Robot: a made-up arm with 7 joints. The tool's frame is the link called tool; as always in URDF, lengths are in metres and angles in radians.
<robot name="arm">
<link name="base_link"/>
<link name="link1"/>
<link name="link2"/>
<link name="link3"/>
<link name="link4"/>
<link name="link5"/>
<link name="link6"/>
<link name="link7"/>
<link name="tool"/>
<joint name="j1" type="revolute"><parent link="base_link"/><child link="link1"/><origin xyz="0 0 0.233"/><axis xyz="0 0 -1"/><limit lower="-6.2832" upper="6.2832"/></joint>
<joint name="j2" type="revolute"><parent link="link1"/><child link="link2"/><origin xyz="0 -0.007 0.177"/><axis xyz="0 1 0"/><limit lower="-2.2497" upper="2.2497"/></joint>
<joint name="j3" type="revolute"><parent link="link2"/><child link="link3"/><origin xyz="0 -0.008 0.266"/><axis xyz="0 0 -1"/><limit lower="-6.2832" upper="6.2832"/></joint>
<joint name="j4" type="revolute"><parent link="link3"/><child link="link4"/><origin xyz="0 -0.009 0.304"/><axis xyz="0 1 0"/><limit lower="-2.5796" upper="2.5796"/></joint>
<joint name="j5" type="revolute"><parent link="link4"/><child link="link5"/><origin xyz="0 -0.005 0.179"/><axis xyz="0 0 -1"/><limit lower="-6.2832" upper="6.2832"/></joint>
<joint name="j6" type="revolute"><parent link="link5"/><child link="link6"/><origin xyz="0 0 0.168"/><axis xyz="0 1 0"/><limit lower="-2.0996" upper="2.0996"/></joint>
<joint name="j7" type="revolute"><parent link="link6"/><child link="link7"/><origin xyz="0 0 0.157"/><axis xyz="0 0 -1"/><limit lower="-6.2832" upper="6.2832"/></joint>
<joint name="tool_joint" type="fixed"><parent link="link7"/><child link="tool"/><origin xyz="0 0 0" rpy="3.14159 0 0"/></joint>
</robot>
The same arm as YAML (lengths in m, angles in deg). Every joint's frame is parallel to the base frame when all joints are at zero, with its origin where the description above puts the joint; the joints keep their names.
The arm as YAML. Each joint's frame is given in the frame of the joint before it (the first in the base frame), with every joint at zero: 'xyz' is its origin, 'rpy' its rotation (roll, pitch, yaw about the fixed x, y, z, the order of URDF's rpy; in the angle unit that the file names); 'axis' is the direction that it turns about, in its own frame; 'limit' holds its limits. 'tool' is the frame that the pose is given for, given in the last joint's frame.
units:
  length: m
  angle: deg
joints:
  - name: j1
    type: revolute
    origin:
      xyz: [0.0, 0.0, 0.233]
      rpy: [0.0, 0.0, 0.0]
    axis: [0.0, 0.0, -1.0]
    limit:
      lower: -360.0
      upper: 360.0
  - name: j2
    type: revolute
    origin:
      xyz: [0.0, -0.007, 0.177]
      rpy: [0.0, 0.0, 0.0]
    axis: [0.0, 1.0, 0.0]
    limit:
      lower: -128.9
      upper: 128.9
  - name: j3
    type: revolute
    origin:
      xyz: [0.0, -0.008, 0.266]
      rpy: [0.0, 0.0, 0.0]
    axis: [0.0, 0.0, -1.0]
    limit:
      lower: -360.0
      upper: 360.0
  - name: j4
    type: revolute
    origin:
      xyz: [0.0, -0.009, 0.304]
      rpy: [0.0, 0.0, 0.0]
    axis: [0.0, 1.0, 0.0]
    limit:
      lower: -147.8
      upper: 147.8
  - name: j5
    type: revolute
    origin:
      xyz: [0.0, -0.005, 0.179]
      rpy: [0.0, 0.0, 0.0]
    axis: [0.0, 0.0, -1.0]
    limit:
      lower: -360.0
      upper: 360.0
  - name: j6
    type: revolute
    origin:
      xyz: [0.0, 0.0, 0.168]
      rpy: [0.0, 0.0, 0.0]
    axis: [0.0, 1.0, 0.0]
    limit:
      lower: -120.3
      upper: 120.3
  - name: j7
    type: revolute
    origin:
      xyz: [0.0, 0.0, 0.157]
      rpy: [0.0, 0.0, 0.0]
    axis: [0.0, 0.0, -1.0]
    limit:
      lower: -360.0
      upper: 360.0
tool:
  origin:
    xyz: [0.0, 0.0, 0.0]
    rpy: [180.0, 0.0, 0.0]

